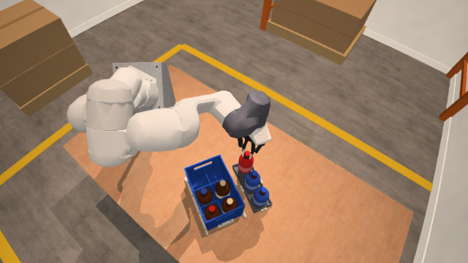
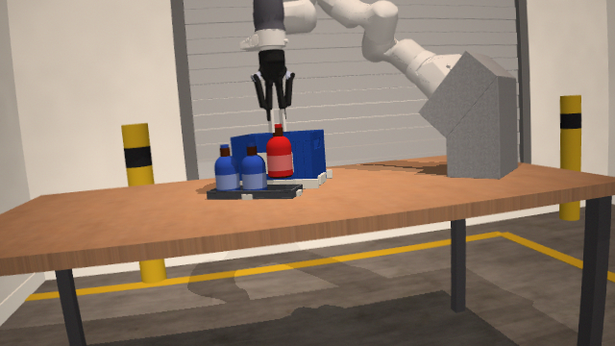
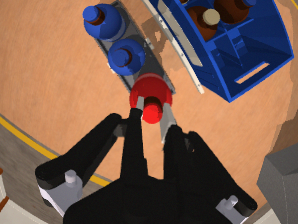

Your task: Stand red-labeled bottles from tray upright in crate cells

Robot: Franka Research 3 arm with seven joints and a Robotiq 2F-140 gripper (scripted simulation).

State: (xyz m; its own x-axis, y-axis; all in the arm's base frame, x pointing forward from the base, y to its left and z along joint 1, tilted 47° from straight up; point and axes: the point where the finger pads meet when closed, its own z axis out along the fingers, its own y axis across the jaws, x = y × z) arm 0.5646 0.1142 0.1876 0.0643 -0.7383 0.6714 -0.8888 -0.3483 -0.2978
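Right now my hand is 9 cm above the red-labeled bottle. From my hand the other things lie so: tray: 21 cm below, 7 cm ahead, 6 cm to the right; blue crate: 20 cm to the right, 14 cm below, 7 cm behind.
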